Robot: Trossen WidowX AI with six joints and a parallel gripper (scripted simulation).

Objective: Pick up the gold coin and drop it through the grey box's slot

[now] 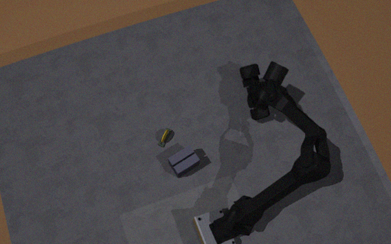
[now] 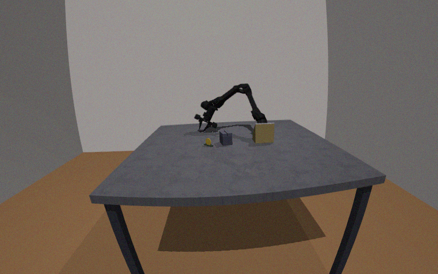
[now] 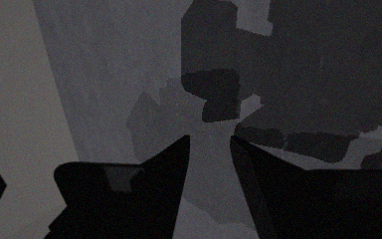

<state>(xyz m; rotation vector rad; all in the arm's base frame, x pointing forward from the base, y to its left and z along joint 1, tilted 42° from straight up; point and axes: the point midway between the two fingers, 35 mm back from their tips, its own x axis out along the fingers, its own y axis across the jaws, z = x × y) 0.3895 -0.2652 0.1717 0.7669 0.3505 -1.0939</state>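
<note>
The thin gold coin is 4 cm behind my gripper tip, 34 cm to the left of it and 1 cm above it.
</note>
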